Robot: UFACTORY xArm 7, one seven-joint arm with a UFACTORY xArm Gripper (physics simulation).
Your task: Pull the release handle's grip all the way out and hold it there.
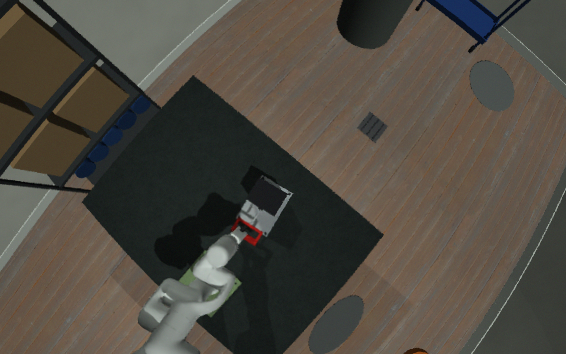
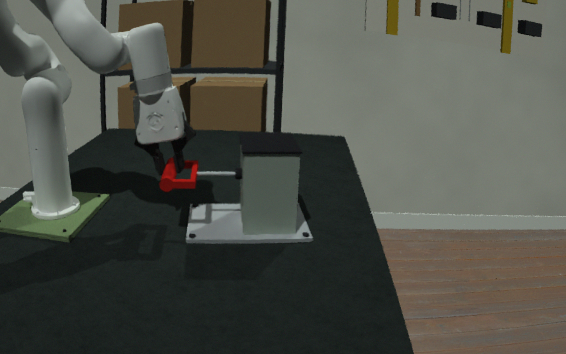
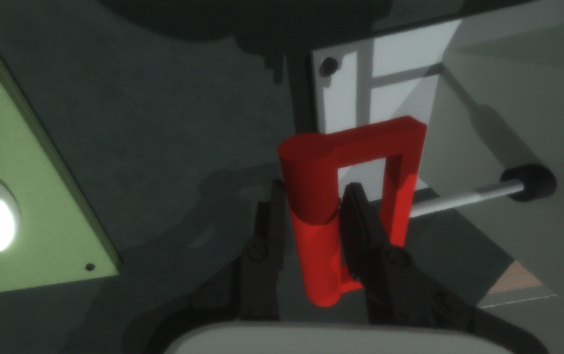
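The release handle's red grip (image 1: 255, 240) (image 2: 166, 184) (image 3: 320, 260) is a round bar joined to a square red frame. A pale rod (image 2: 217, 173) (image 3: 465, 199) runs from the frame into a black collar (image 2: 238, 173) (image 3: 542, 182) on the grey-green housing (image 2: 270, 195) (image 3: 480, 90), with a long stretch of rod showing. The housing stands on a pale base plate (image 1: 267, 222) (image 2: 215, 236). My gripper (image 1: 243, 231) (image 2: 170, 169) (image 3: 312, 200) is shut on the grip's round bar, one finger outside it and the other inside the frame. The rod's inner end is hidden.
A black mat (image 1: 320, 215) (image 2: 150, 300) lies under the device. The arm's green mounting plate (image 1: 231, 290) (image 2: 75, 227) (image 3: 40, 200) lies on the side away from the housing. A shelf rack (image 2: 280, 100) with cardboard boxes (image 1: 30, 60) (image 2: 230, 35) stands beyond the mat.
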